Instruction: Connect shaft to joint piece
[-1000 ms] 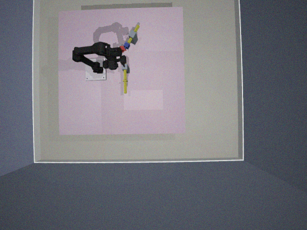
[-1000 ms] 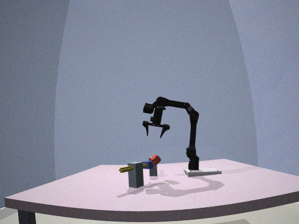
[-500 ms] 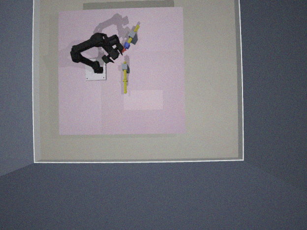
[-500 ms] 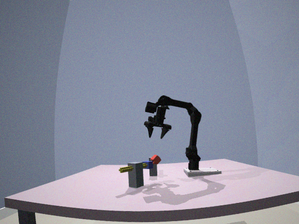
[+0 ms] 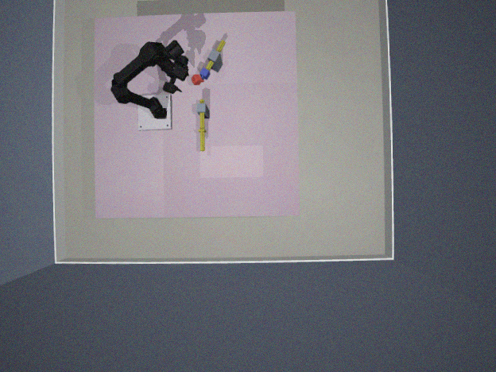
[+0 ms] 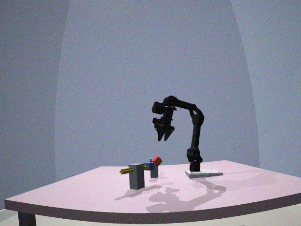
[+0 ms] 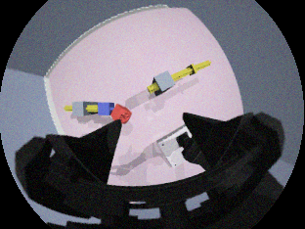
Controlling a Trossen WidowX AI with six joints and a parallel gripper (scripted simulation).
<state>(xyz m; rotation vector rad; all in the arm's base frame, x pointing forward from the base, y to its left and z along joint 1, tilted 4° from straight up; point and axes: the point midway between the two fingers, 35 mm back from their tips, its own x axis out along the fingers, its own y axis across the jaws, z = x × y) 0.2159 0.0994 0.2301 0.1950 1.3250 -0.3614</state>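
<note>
The red joint piece is 12 cm below my gripper tip, 8 cm to the left of it and 4 cm ahead of it.
</note>
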